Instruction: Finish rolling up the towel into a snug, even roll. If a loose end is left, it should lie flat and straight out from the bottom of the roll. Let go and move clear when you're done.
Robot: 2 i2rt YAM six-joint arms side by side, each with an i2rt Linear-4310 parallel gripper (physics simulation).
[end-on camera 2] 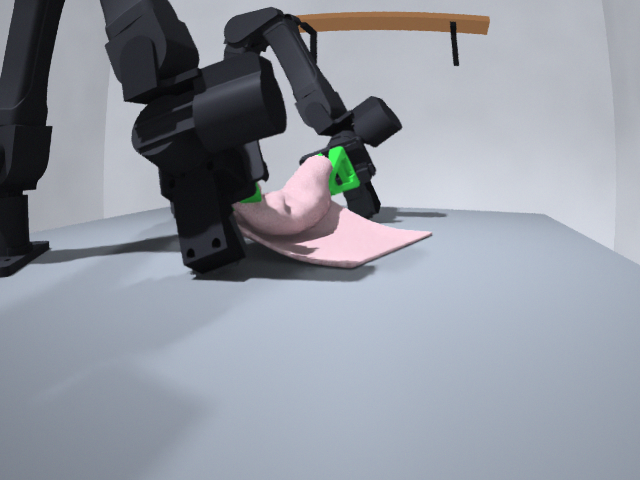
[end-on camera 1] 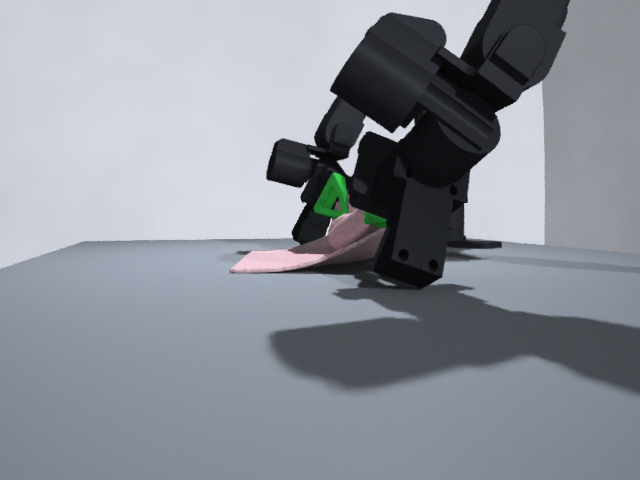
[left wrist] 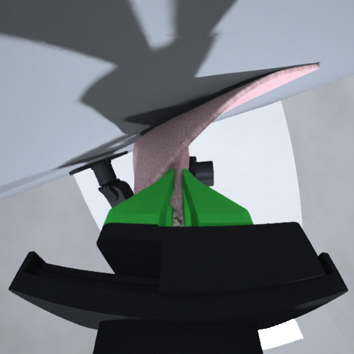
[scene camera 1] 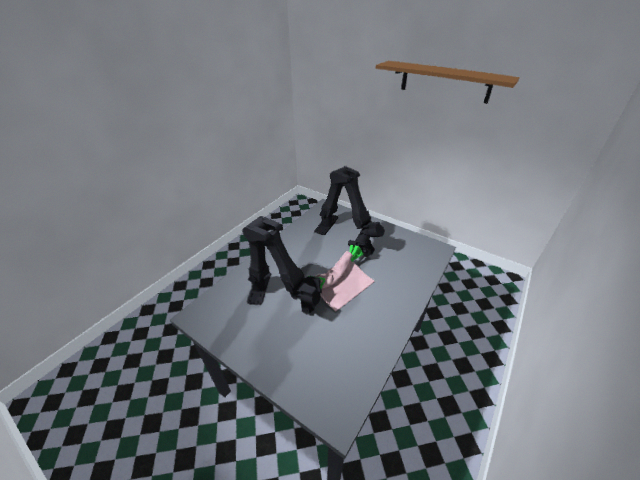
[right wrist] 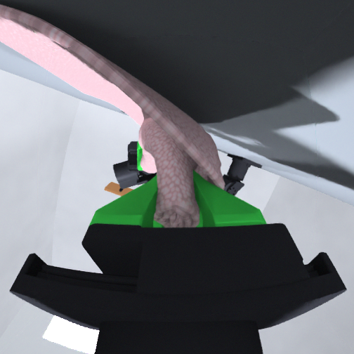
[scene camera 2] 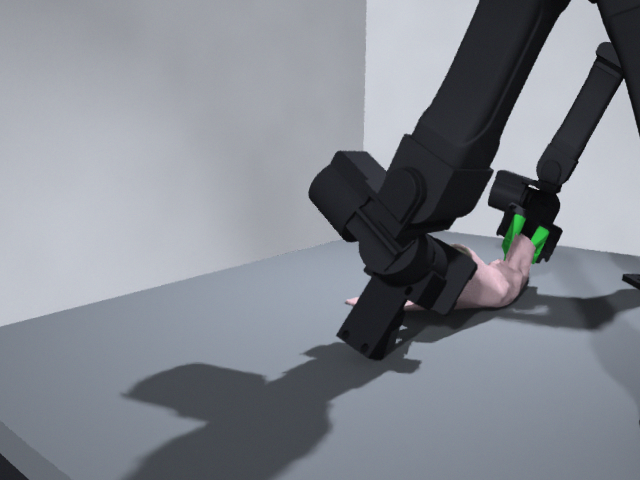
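The pink towel (scene camera 1: 353, 289) (scene camera 2: 485, 286) (end-on camera 1: 281, 259) (end-on camera 2: 361, 237) (left wrist: 162, 150) (right wrist: 170, 150) is partly rolled. Its rolled part is twisted, with both ends raised and the middle sagging low. A flat, slightly curved flap extends from under it, toward the right in end-on camera 2. My left gripper (scene camera 1: 355, 252) is shut on one end of the roll, pinching it thin. My right gripper (scene camera 2: 524, 243) (right wrist: 177, 175) is shut on the other end, which is thicker between its fingers. The left fingertips are hidden by the gripper body in scene camera 2.
The grey table (scene camera 1: 320, 361) (end-on camera 2: 413, 351) carries both arms, their bases behind the towel in scene camera 1. A wooden shelf (scene camera 1: 447, 72) (end-on camera 2: 392, 22) is fixed to the wall, well above the table. The lower gripper housings are close to the table top.
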